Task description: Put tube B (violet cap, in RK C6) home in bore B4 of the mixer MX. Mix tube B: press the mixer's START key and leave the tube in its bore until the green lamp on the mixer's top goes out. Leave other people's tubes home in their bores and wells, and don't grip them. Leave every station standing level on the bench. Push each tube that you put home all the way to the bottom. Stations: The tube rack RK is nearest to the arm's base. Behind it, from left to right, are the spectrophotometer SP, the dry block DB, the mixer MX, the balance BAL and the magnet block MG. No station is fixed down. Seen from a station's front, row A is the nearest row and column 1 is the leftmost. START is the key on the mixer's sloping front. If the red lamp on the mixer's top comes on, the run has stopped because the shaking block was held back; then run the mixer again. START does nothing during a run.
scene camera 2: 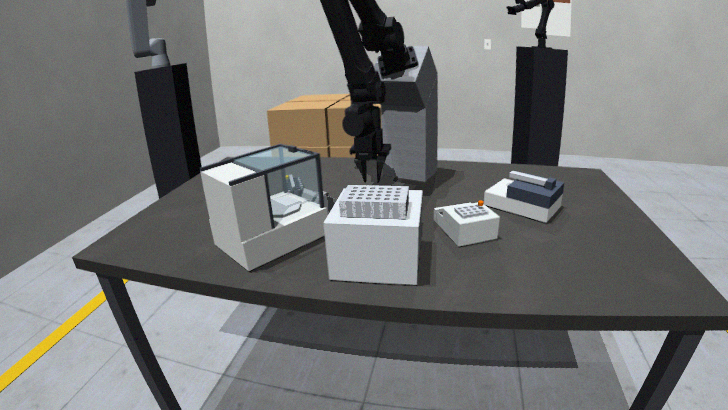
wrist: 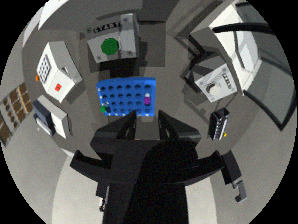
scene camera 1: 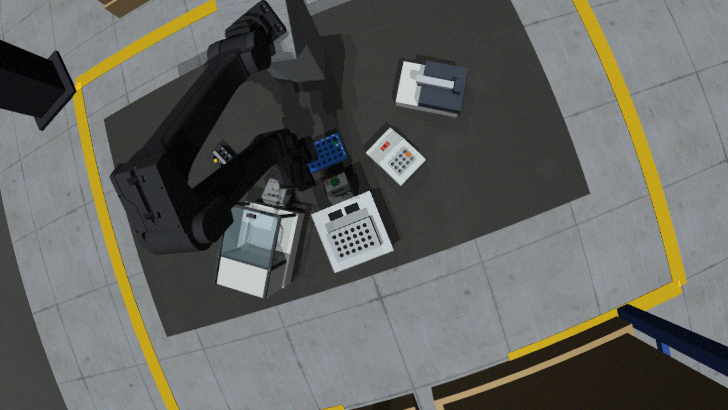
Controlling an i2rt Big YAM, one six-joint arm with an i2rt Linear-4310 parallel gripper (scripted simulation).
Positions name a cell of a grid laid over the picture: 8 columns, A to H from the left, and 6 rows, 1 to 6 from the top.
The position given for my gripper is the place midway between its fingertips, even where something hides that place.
Observation:
In view: my gripper (wrist: D4), a blue tube rack RK (wrist: D3), a dry block DB (scene camera 2: F4), a spectrophotometer SP (scene camera 1: E2), a mixer MX (scene camera 2: E4) and a glass-walled balance BAL (scene camera 2: C4).
The dry block DB shows as well in the wrist view (wrist: B3) and in scene camera 1 (scene camera 1: E3). The spectrophotometer SP is seen too in scene camera 2 (scene camera 2: F3) and in the wrist view (wrist: B4). The mixer MX is seen too in scene camera 1 (scene camera 1: D4).

